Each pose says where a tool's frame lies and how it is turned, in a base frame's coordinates. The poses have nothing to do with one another.
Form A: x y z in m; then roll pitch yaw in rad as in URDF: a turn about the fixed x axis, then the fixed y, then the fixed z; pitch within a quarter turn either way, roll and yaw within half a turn.
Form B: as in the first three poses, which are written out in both.
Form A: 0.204, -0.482, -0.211, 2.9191, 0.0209, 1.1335
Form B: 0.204, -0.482, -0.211, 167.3, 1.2, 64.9
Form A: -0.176, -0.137, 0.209, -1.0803, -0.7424, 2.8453
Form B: -0.176, -0.137, 0.209, -61.9, -42.5, 163.0
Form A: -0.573, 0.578, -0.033, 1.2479, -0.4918, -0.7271
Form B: -0.573, 0.578, -0.033, 71.5, -28.2, -41.7
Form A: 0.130, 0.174, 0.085, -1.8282, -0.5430, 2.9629
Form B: 0.130, 0.174, 0.085, -104.7, -31.1, 169.8
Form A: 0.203, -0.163, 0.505, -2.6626, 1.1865, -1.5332
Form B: 0.203, -0.163, 0.505, -152.6, 68.0, -87.8
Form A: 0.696, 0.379, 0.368, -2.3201, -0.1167, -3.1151
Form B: 0.696, 0.379, 0.368, -132.9, -6.7, -178.5
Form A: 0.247, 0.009, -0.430, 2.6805, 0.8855, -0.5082
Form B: 0.247, 0.009, -0.430, 153.6, 50.7, -29.1
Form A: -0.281, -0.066, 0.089, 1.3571, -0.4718, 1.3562
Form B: -0.281, -0.066, 0.089, 77.8, -27.0, 77.7
